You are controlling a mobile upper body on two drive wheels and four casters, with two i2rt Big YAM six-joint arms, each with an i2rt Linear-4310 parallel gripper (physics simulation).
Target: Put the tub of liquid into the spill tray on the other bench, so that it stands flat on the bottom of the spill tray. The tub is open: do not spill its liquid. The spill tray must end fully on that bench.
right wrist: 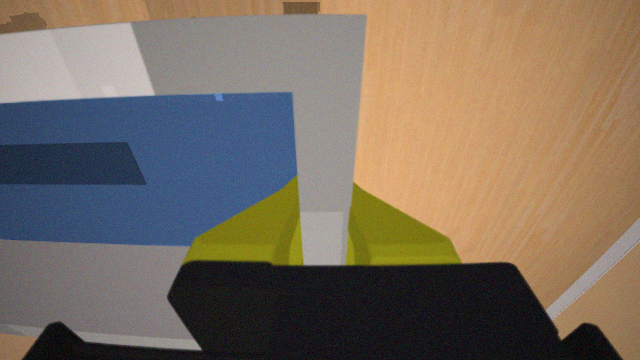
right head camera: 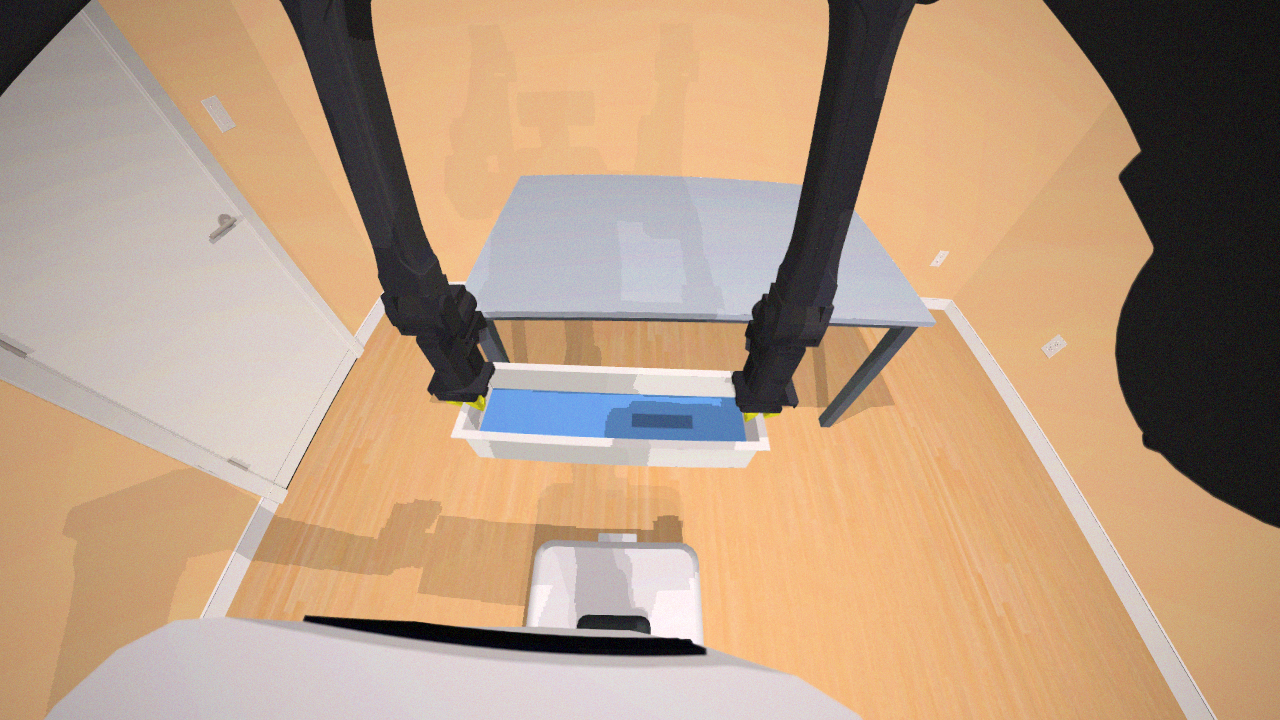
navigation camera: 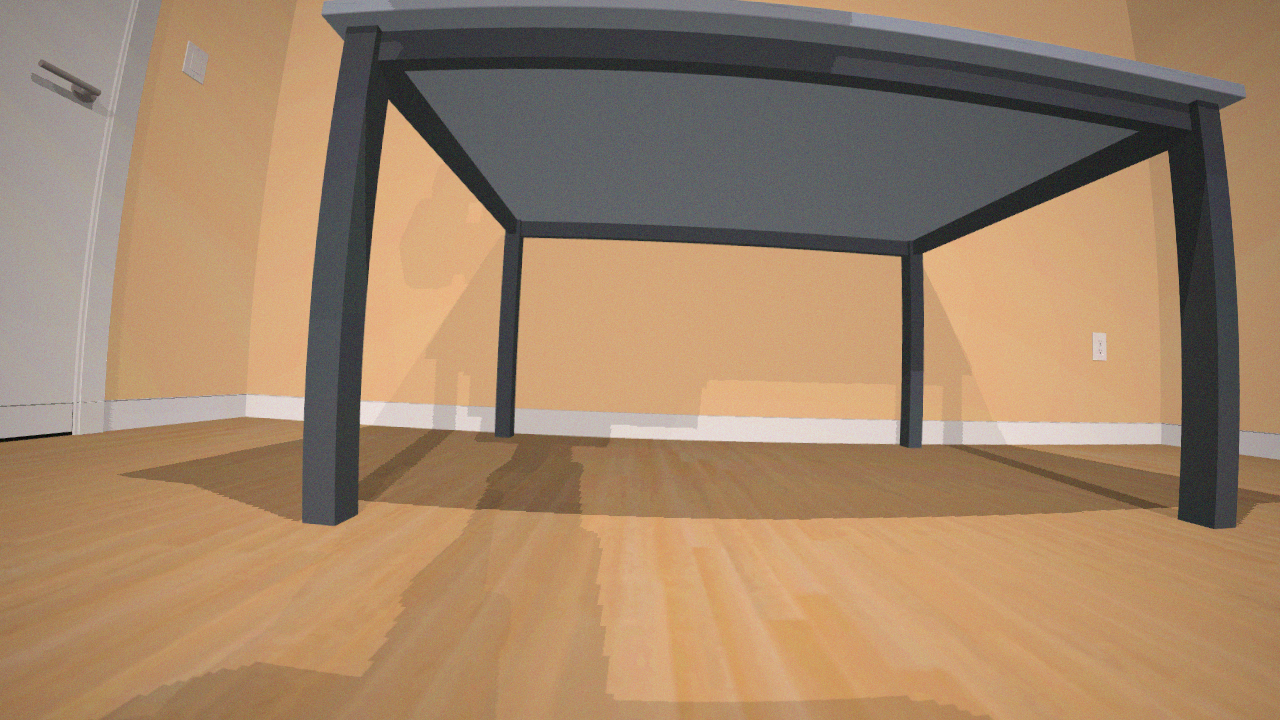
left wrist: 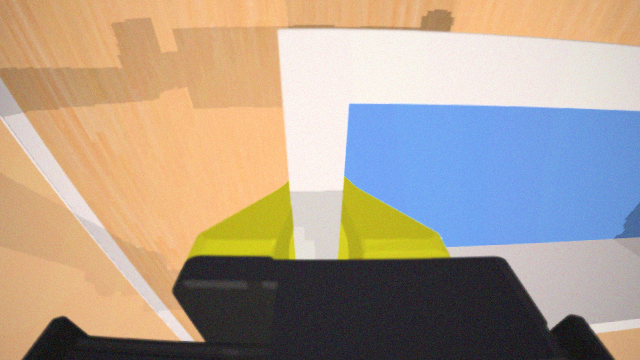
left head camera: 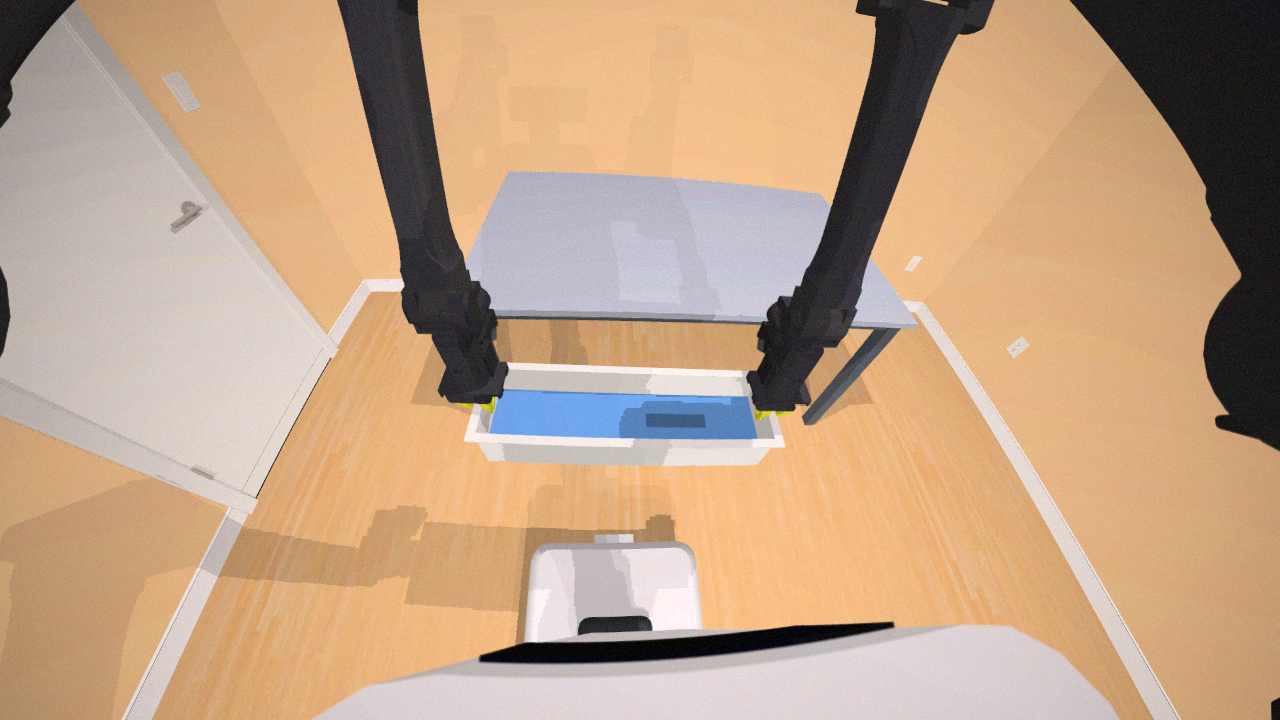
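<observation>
The open white tub (left head camera: 626, 442) (right head camera: 617, 446) (left wrist: 450, 65) (right wrist: 225, 55) hangs level above the floor, in front of the bench's near edge. Blue liquid (left head camera: 563, 413) (right head camera: 546, 413) (left wrist: 450, 170) (right wrist: 225, 135) lies inside it, below the rim. My left gripper (left head camera: 477, 406) (right head camera: 468, 402) (left wrist: 318, 179) is shut on the tub's left end wall. My right gripper (left head camera: 773, 413) (right head camera: 760, 415) (right wrist: 321, 181) is shut on its right end wall. A grey bench (left head camera: 572, 241) (right head camera: 581, 241) (navigation camera: 698, 152) stands beyond the tub. The spill tray does not show in these views.
The bench has dark legs (left head camera: 850, 376) (right head camera: 866, 376) (navigation camera: 335, 313) and stands near the back wall. A white door (left head camera: 116, 250) (right head camera: 134, 259) (navigation camera: 44, 223) is at the left. My white base (left head camera: 662, 582) (right head camera: 662, 582) shows below the tub. Arm shadows cross the floor and the bench top.
</observation>
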